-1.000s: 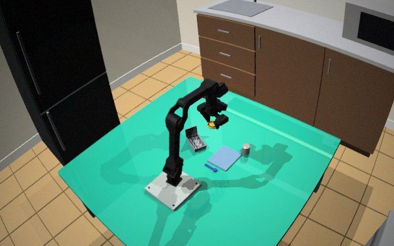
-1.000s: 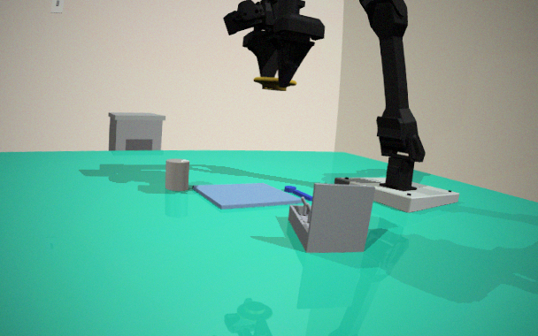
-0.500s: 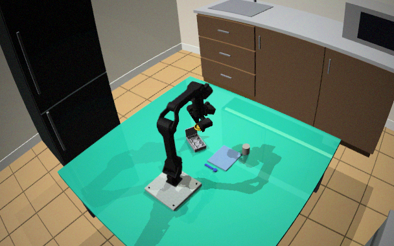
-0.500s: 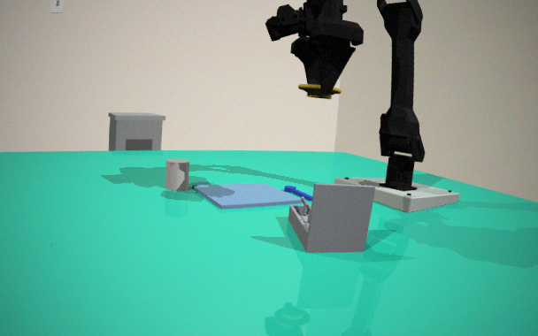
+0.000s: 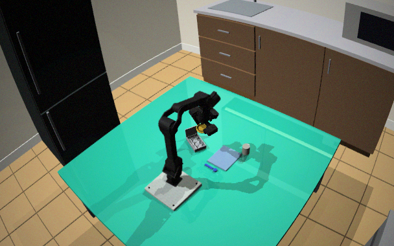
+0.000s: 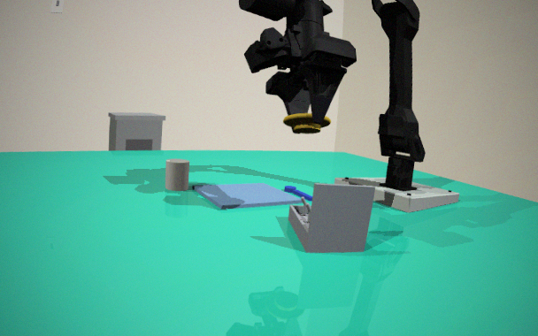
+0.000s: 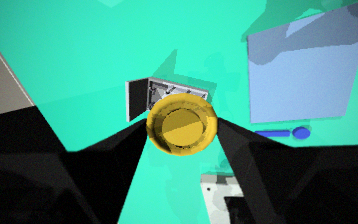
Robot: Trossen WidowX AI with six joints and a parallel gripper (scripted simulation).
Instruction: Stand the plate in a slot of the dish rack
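The grey dish rack lies 50 mm to the left of my gripper tip and 110 mm below it. The rest, counted from my gripper tip: blue spoon: 120 mm behind, 130 mm to the right, 130 mm below; then blue-grey mat: 20 mm behind, 150 mm to the right, 130 mm below; then yellow plate: 10 mm above.
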